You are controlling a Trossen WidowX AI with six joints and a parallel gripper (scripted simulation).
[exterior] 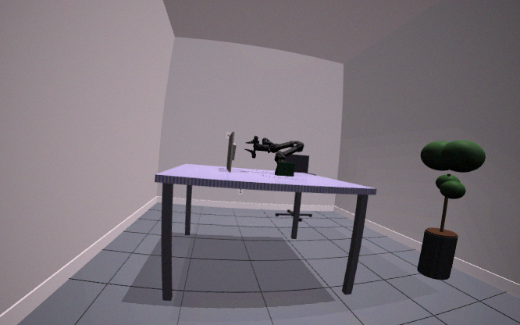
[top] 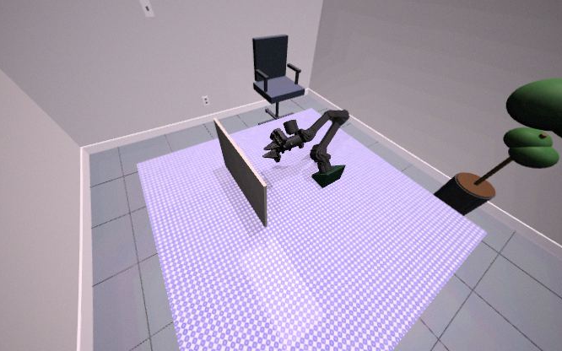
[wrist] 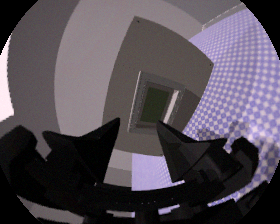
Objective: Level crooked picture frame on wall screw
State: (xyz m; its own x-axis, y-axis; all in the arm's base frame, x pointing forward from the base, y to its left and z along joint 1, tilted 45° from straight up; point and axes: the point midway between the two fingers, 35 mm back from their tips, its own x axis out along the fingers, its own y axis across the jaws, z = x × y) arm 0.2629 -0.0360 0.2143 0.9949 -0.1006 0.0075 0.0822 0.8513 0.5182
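My gripper tip is 110 mm short of the picture frame, 10 mm to the left of it and 50 mm above it. Round my gripper tip: wall panel (120 mm ahead, 10 mm to the right, 60 mm below).
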